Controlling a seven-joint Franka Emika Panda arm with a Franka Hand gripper.
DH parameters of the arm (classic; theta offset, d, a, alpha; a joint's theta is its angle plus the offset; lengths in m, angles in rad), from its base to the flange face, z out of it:
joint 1: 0 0.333 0 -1.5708
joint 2: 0 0 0 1.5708
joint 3: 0 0.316 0.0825 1.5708
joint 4: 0 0 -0.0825 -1.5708
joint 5: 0 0.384 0 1.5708
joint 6: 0 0 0.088 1.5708
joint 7: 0 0.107 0 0
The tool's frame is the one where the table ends.
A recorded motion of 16 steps. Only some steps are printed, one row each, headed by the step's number.
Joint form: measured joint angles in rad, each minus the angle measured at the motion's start. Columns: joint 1, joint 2, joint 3, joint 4, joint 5, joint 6, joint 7.
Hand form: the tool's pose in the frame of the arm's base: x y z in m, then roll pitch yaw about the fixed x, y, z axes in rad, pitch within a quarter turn. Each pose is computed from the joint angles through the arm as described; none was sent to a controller.
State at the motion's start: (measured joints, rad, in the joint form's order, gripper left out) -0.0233 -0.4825 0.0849 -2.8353 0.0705 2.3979 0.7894
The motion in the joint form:
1: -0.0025 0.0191 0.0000 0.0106 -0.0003 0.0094 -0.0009
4: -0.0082 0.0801 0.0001 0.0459 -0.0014 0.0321 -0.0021
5: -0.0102 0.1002 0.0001 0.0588 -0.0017 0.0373 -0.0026
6: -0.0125 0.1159 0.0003 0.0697 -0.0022 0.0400 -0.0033
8: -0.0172 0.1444 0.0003 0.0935 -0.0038 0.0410 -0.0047
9: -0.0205 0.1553 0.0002 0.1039 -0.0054 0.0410 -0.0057
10: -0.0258 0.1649 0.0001 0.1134 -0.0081 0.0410 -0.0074
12: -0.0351 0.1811 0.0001 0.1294 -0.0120 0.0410 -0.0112
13: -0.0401 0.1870 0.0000 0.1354 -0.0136 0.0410 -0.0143
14: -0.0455 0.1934 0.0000 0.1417 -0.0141 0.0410 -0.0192
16: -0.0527 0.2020 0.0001 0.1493 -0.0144 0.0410 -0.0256
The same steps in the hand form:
1: 0.3537 0.0183 0.3343 -3.1015 -0.0238 -0.7890
4: 0.3674 0.0173 0.3292 -3.1018 -0.0198 -0.7916
5: 0.3721 0.0169 0.3276 -3.1025 -0.0177 -0.7926
6: 0.3759 0.0164 0.3265 -3.1036 -0.0158 -0.7933
8: 0.3838 0.0152 0.3256 -3.1056 -0.0126 -0.7947
9: 0.3872 0.0142 0.3257 -3.1061 -0.0124 -0.7956
10: 0.3904 0.0123 0.3258 -3.1069 -0.0131 -0.7970
12: 0.3957 0.0090 0.3261 -3.1080 -0.0140 -0.7992
13: 0.3977 0.0070 0.3262 -3.1083 -0.0146 -0.7999
14: 0.3998 0.0050 0.3262 -3.1083 -0.0146 -0.7999
16: 0.4023 0.0022 0.3259 -3.1088 -0.0138 -0.8002

